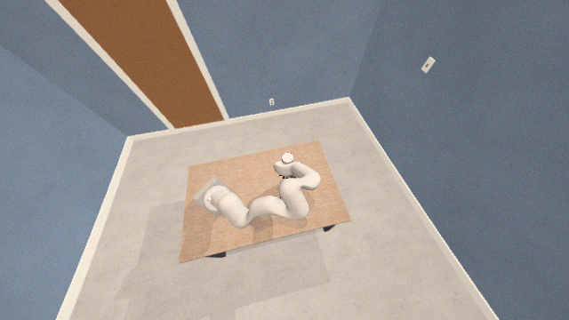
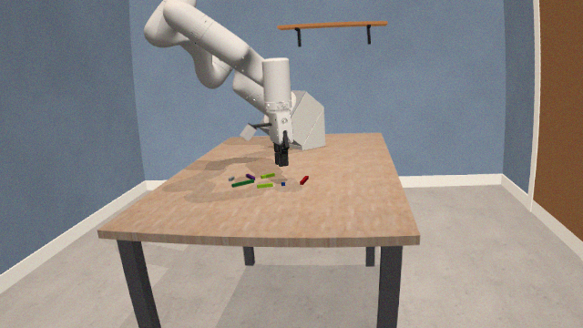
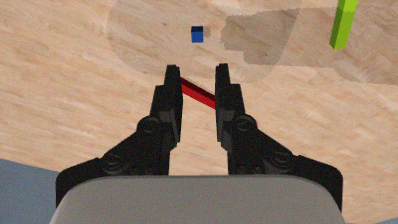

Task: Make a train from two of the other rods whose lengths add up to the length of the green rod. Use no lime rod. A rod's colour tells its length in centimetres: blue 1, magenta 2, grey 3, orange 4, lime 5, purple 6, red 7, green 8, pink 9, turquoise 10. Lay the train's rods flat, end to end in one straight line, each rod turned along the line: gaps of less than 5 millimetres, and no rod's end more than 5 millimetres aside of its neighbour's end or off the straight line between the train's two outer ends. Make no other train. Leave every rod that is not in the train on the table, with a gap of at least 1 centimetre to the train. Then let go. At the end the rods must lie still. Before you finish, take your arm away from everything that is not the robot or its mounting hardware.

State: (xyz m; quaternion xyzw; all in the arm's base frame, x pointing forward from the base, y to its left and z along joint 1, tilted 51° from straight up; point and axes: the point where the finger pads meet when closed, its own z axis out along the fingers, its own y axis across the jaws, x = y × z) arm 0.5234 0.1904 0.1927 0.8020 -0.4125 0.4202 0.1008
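Now: hand 8 cm above the blue rod. The rest, counted from my hand: purple rod 12 cm to the right, 10 cm behind, 8 cm below; red rod 8 cm below, 7 cm to the left, 3 cm behind; green rod 13 cm to the right, 8 cm below, 3 cm behind.
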